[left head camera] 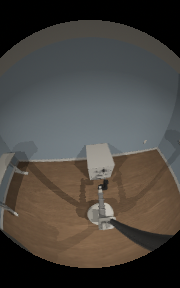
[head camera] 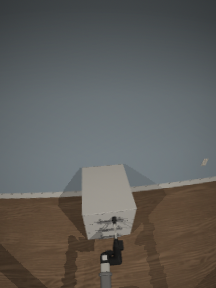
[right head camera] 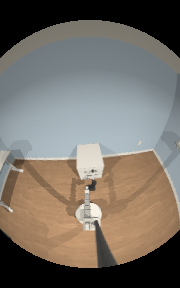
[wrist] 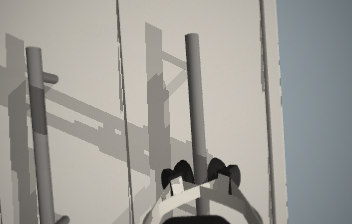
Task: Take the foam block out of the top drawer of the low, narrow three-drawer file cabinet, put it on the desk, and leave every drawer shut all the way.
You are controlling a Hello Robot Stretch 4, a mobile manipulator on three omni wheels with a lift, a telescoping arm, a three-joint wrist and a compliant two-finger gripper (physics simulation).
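Frame: origin at the robot's base, x ahead, y left, z up, level; millimetres.
Seen in the pictures: gripper, between the fingertips: (left head camera: 102, 169) (head camera: 114, 217) (right head camera: 92, 169) (wrist: 199, 172).
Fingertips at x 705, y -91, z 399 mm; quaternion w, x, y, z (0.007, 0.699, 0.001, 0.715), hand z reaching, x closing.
Pixels of each thing's middle, then the offset from my fingertips to it. "spot": a spot on its surface instead. Level surfaces: height alone.
- top drawer's grey bar handle, a spot on its surface: (wrist: 195, 95) spot: dz -1, dx -43, dy +81 mm
- middle drawer's handle, a spot on its surface: (wrist: 36, 110) spot: dz -153, dx -42, dy +77 mm
- desk, height of its surface: dz +293 mm
- wooden floor, height of its surface: dz -427 mm
The white file cabinet (head camera: 105, 187) (left head camera: 99, 154) (right head camera: 90, 154) (wrist: 232, 75) stands against the wall, its drawer fronts flush with the body. In the wrist view, where the cabinet's top is to the right, the top drawer's grey bar handle (wrist: 195, 95) runs up between the fingers, and the middle drawer's handle (wrist: 36, 110) is at the left. My gripper (head camera: 114, 220) (left head camera: 104, 171) (right head camera: 92, 171) (wrist: 199, 172) is shut on the top drawer's handle, one fingertip at each side of the bar. The foam block does not show. The desk (left head camera: 6, 165) (right head camera: 3, 160) shows in part at the far left.
The blue wall (head camera: 107, 100) with its white baseboard (head camera: 30, 195) is right behind the cabinet. The desk's legs (left head camera: 19, 171) reach out at the left. My round base (left head camera: 94, 214) (right head camera: 81, 214) stands on the wooden floor (head camera: 35, 230) in front of the cabinet.
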